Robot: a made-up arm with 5 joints.
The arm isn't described. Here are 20 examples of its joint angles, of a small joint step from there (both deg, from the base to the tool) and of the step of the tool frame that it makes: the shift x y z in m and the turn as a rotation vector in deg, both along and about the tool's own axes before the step.
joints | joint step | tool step
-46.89 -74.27 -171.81 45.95 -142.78 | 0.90 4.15 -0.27 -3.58 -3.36 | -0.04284 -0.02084 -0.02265 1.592 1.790 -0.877
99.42 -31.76 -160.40 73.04 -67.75 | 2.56 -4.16 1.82 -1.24 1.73 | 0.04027 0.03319 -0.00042 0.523 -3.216 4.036
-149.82 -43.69 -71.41 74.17 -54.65 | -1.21 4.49 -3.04 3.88 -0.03 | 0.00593 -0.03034 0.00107 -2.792 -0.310 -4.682
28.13 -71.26 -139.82 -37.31 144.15 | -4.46 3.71 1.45 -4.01 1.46 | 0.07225 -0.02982 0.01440 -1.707 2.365 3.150
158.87 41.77 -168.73 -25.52 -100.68 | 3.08 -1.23 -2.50 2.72 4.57 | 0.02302 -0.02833 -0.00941 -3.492 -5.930 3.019
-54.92 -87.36 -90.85 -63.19 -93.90 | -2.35 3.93 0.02 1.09 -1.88 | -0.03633 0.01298 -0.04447 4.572 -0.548 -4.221
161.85 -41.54 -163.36 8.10 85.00 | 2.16 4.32 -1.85 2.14 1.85 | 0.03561 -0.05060 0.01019 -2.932 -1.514 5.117
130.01 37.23 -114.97 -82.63 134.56 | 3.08 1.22 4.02 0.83 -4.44 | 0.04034 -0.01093 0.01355 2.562 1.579 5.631
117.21 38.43 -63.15 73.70 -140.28 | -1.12 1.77 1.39 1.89 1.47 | -0.02168 -0.01425 0.00707 2.689 -4.855 -0.409
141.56 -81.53 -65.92 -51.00 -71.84 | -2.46 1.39 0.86 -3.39 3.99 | -0.01259 0.00270 -0.02264 -0.199 -1.590 1.464
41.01 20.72 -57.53 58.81 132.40 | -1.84 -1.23 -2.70 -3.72 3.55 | 0.00637 0.04001 -0.02128 -6.767 -3.155 -5.582
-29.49 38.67 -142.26 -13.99 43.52 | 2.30 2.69 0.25 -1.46 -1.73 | -0.00493 0.01010 0.04582 -1.477 1.595 -1.468
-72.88 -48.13 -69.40 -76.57 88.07 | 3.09 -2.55 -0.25 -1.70 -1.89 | -0.01926 0.01772 -0.02883 1.010 -3.015 -3.470
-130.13 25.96 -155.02 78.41 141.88 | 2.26 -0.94 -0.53 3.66 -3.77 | 0.02304 -0.00106 0.01813 3.036 4.826 1.630
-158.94 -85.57 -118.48 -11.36 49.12 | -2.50 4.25 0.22 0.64 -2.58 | -0.00678 -0.01150 0.07587 -1.290 6.940 0.134
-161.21 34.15 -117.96 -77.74 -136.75 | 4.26 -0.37 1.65 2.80 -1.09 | 0.01965 -0.02677 -0.02196 1.777 -4.889 0.459
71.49 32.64 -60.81 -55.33 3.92 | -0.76 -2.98 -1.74 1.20 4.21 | 0.01658 -0.00702 -0.03755 0.284 -5.004 2.468
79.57 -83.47 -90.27 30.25 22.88 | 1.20 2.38 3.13 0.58 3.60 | -0.01500 -0.03545 0.03392 -7.603 0.036 0.570
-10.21 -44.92 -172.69 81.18 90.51 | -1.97 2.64 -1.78 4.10 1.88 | -0.01043 -0.03332 0.02661 0.076 0.623 5.145
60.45 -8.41 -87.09 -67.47 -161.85 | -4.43 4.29 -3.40 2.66 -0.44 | -0.02315 -0.00806 -0.04011 5.457 1.287 -2.161
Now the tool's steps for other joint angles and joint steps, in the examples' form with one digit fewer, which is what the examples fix.
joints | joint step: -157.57 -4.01 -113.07 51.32 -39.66 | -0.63 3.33 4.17 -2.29 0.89
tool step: -0.0485 -0.0352 0.0275 -3.68 0.22 -3.91
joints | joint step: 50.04 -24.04 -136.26 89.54 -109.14 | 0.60 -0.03 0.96 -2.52 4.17
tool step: 0.0015 -0.0025 0.0001 -2.55 -2.55 2.38
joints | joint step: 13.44 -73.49 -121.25 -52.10 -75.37 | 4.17 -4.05 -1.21 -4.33 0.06
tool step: 0.0620 -0.0256 0.0580 -3.70 3.37 9.19
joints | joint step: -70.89 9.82 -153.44 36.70 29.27 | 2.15 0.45 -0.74 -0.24 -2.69
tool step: -0.0099 0.0085 0.0031 1.16 1.11 -2.48
